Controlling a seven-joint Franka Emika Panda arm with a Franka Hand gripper.
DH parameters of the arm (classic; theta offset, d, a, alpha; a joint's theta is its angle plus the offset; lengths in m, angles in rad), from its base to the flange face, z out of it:
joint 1: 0 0.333 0 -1.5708
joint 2: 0 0 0 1.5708
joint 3: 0 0.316 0.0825 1.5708
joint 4: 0 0 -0.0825 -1.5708
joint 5: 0 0.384 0 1.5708
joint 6: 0 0 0.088 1.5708
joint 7: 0 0.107 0 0
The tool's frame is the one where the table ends.
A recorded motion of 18 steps. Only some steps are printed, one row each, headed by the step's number.
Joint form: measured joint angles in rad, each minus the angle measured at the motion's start. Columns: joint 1, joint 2, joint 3, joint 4, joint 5, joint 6, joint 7.
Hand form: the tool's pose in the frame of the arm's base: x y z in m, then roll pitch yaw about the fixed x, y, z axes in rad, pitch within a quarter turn. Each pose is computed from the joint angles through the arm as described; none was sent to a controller.
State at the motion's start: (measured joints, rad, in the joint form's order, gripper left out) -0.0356 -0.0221 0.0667 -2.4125 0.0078 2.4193 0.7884
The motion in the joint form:
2: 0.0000 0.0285 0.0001 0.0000 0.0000 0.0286 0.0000
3: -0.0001 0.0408 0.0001 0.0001 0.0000 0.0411 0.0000
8: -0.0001 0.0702 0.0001 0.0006 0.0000 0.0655 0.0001
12: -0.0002 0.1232 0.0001 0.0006 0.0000 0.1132 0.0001
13: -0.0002 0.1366 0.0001 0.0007 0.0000 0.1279 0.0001
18: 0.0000 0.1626 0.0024 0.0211 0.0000 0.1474 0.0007
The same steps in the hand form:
2: 0.4912 0.0153 0.3106 -3.1171 -0.0165 -0.7633
3: 0.4922 0.0153 0.3058 -3.1163 -0.0162 -0.7635
8: 0.4940 0.0154 0.2937 -3.1182 -0.0118 -0.7638
12: 0.4963 0.0156 0.2718 -3.1197 -0.0058 -0.7643
13: 0.4971 0.0156 0.2665 -3.1181 -0.0063 -0.7645
18: 0.5049 0.0171 0.2631 -3.1067 -0.0147 -0.7632

